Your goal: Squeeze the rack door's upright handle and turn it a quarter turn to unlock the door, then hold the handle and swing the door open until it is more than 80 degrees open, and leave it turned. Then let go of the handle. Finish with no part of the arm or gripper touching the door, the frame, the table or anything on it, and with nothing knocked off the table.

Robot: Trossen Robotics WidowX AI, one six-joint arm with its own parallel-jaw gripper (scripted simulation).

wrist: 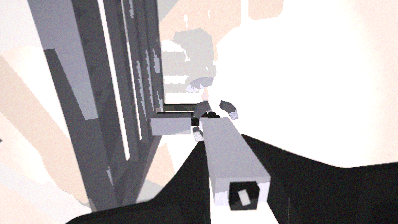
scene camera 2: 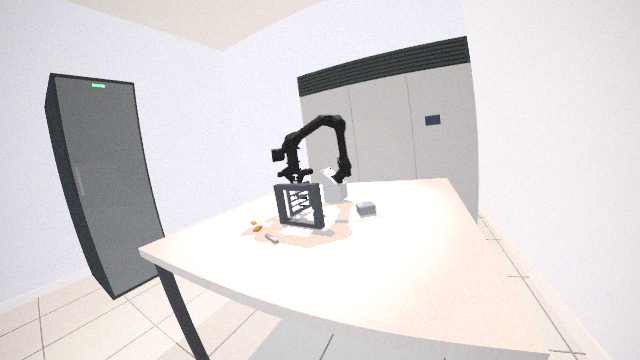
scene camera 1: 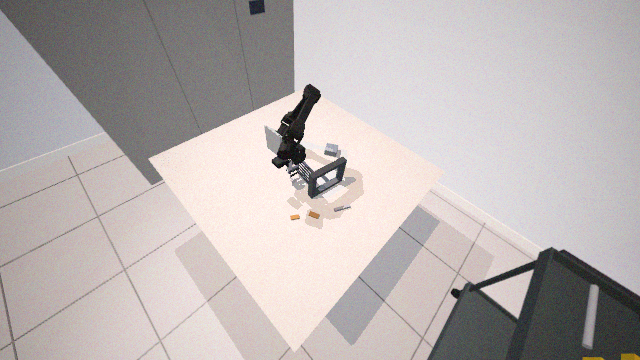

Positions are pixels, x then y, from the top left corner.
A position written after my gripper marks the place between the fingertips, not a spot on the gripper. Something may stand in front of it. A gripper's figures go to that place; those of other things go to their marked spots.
Labels:
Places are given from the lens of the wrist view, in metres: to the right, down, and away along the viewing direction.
my gripper (wrist: 221, 143): 0.02, 0.02, 0.11
rack with slatted door (wrist: 74, 46): -0.04, -0.02, 0.05

